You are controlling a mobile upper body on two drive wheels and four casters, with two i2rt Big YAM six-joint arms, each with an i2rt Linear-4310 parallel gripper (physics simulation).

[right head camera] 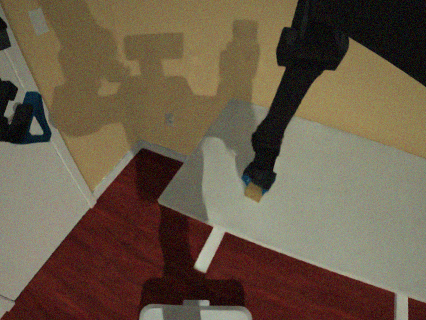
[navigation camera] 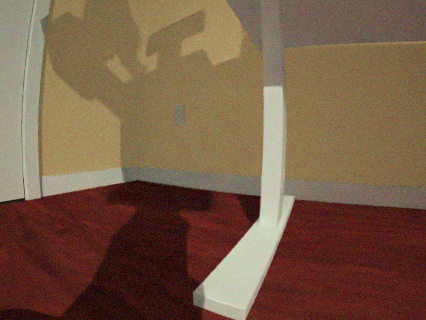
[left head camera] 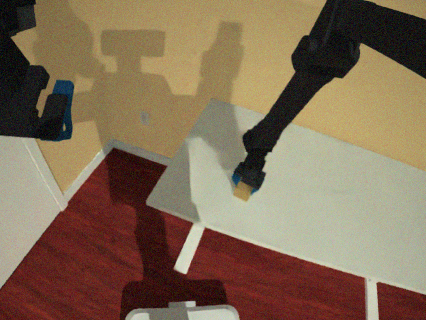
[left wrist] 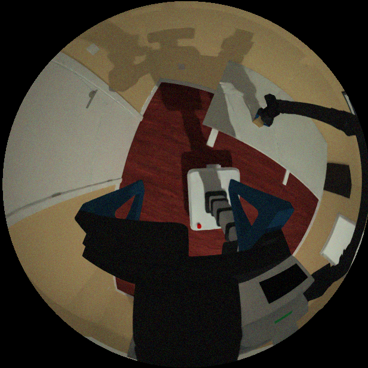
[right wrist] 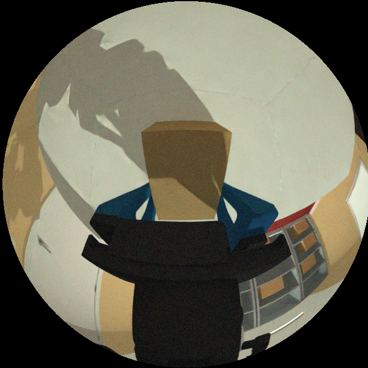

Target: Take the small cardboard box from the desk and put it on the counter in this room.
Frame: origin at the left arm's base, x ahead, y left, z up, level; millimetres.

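Seen in the pictures: left gripper, fingertip midpoint: (right head camera: 23,135) (left head camera: 36,131); right gripper, fingertip midpoint: (right head camera: 255,190) (left head camera: 244,190).
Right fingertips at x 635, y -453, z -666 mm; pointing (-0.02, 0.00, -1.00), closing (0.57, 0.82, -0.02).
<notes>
A point is followed by its place in that frame.
The small cardboard box (left head camera: 243,192) {x 609, y -441, z -647 mm} (right head camera: 253,193) {x 610, y -439, z -650 mm} (left wrist: 257,122) (right wrist: 185,160) is tan and sits between the blue fingers of my right gripper (left head camera: 245,184) {x 635, y -453, z -666 mm} (right head camera: 255,185) {x 635, y -453, z -666 mm} (right wrist: 185,183), which is shut on it. The box is over the pale desk (left head camera: 300,205) {x 570, y -682, z -689 mm} (right head camera: 320,205) {x 580, y -706, z -689 mm} (left wrist: 295,150) (right wrist: 240,60), near its left end in the head views. I cannot tell whether it touches the desk top. My left gripper (left wrist: 186,184) is open and empty, away from the desk, at the left edge of both head views. I cannot make out the counter for certain.
A white desk leg (navigation camera: 274,150) {x 854, y -358, z -1186 mm} stands on a long foot (navigation camera: 242,267) on the red floor. A white door (left head camera: 25,200) {x 841, y 645, z -1076 mm} (left wrist: 60,130) is at the left, beside the tan walls. Grey shelves (right wrist: 256,305) with cardboard boxes show in the right wrist view.
</notes>
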